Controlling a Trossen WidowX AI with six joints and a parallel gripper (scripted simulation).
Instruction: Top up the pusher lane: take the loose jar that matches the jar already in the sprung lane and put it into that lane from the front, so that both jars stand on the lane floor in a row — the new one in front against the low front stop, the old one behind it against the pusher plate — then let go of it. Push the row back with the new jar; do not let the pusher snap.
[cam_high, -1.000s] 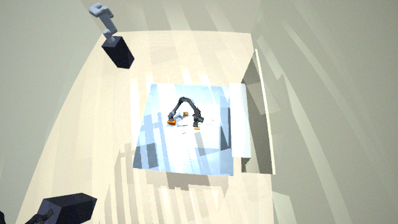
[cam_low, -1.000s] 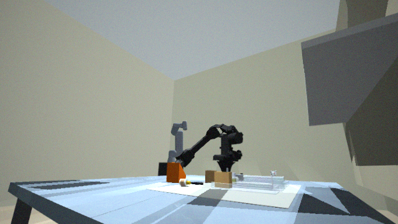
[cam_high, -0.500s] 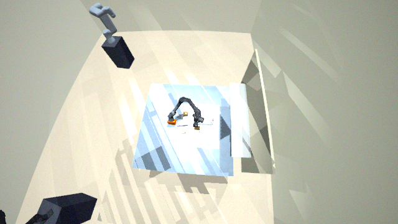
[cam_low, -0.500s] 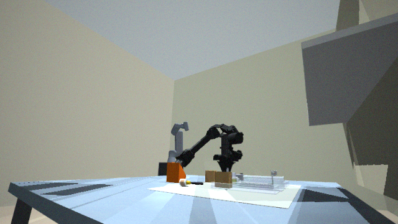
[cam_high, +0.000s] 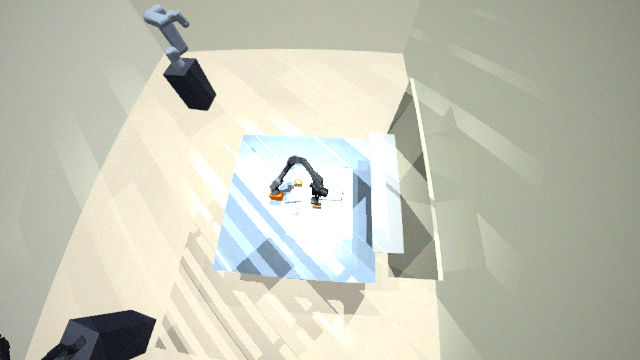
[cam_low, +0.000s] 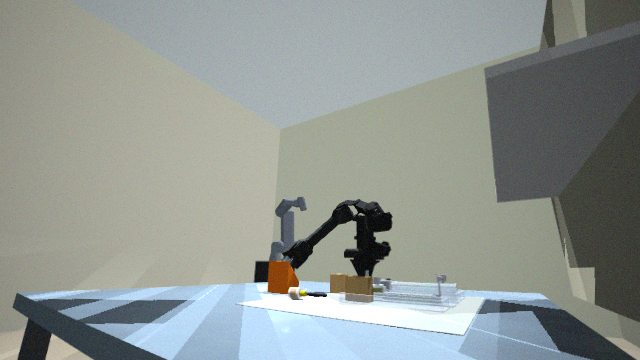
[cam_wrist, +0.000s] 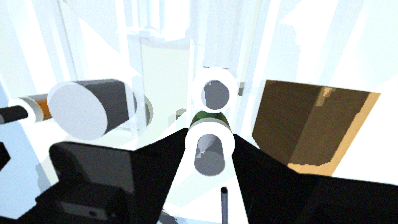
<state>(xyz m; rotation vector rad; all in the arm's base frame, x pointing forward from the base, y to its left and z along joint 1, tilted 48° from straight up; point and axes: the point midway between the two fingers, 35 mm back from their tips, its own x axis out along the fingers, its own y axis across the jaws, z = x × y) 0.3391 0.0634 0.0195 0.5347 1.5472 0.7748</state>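
Now: the brown box 8 cm to the right of my gripper tip, 2 cm ahead of it and 1 cm below it. The rest, counted from my gripper tip: pusher plate: 14 cm ahead, 5 cm to the left; clear lane: 14 cm ahead, 4 cm to the left, 3 cm below; grey cylinder: 13 cm to the left, 2 cm below, 1 cm behind.
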